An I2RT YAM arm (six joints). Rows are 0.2 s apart.
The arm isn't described. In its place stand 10 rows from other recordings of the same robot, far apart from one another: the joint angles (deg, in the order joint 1, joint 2, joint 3, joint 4, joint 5, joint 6), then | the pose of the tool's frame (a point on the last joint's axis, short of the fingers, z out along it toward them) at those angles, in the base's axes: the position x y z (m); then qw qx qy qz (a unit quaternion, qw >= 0).
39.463, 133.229, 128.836, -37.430, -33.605, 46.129 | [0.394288 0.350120 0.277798 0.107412 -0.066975 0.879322 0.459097]
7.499, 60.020, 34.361, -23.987, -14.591, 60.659 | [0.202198 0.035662 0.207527 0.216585 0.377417 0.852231 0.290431]
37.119, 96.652, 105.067, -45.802, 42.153, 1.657 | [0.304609 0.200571 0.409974 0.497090 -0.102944 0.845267 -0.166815]
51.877, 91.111, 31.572, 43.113, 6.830, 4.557 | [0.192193 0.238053 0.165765 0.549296 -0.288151 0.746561 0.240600]
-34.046, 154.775, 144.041, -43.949, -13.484, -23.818 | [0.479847 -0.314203 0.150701 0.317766 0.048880 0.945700 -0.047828]
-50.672, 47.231, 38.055, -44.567, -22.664, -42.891 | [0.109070 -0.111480 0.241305 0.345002 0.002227 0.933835 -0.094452]
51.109, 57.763, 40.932, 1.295, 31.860, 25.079 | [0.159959 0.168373 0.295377 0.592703 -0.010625 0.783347 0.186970]
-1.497, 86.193, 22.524, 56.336, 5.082, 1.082 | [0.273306 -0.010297 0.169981 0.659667 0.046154 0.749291 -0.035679]
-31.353, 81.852, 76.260, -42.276, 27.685, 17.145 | [0.250194 -0.171806 0.332421 0.318713 0.450534 0.790803 -0.264711]
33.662, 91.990, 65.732, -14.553, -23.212, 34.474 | [0.288697 0.209119 0.253012 0.235242 -0.077417 0.891256 0.379908]
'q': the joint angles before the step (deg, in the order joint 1, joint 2, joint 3, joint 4, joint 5, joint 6). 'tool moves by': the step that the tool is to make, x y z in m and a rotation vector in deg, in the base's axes. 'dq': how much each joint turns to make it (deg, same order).
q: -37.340 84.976 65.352 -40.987 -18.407 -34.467
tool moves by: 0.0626 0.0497 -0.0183 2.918 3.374 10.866
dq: 13.601 8.549 4.953 0.125 0.560 2.932
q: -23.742 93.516 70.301 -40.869 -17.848 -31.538
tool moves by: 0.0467 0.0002 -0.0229 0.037 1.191 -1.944
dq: 3.134 10.185 6.565 3.804 2.601 4.570
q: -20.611 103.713 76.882 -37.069 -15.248 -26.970
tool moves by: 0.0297 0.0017 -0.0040 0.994 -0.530 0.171
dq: 1.683 5.856 6.580 -0.051 -0.325 1.919
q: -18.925 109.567 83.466 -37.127 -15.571 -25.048
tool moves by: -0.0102 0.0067 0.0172 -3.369 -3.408 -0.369
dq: 0.648 -4.645 -2.961 2.589 2.335 -0.132
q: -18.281 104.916 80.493 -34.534 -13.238 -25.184
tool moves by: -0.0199 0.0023 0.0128 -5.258 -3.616 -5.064
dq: -0.062 -6.410 -6.042 5.087 5.984 2.046
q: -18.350 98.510 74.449 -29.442 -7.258 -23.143
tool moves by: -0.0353 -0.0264 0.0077 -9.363 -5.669 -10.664
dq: -5.062 -7.690 -9.019 9.964 8.750 -0.141
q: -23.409 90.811 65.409 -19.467 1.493 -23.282
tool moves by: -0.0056 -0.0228 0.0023 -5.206 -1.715 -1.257
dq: -3.663 0.070 -0.677 4.676 0.948 -4.551
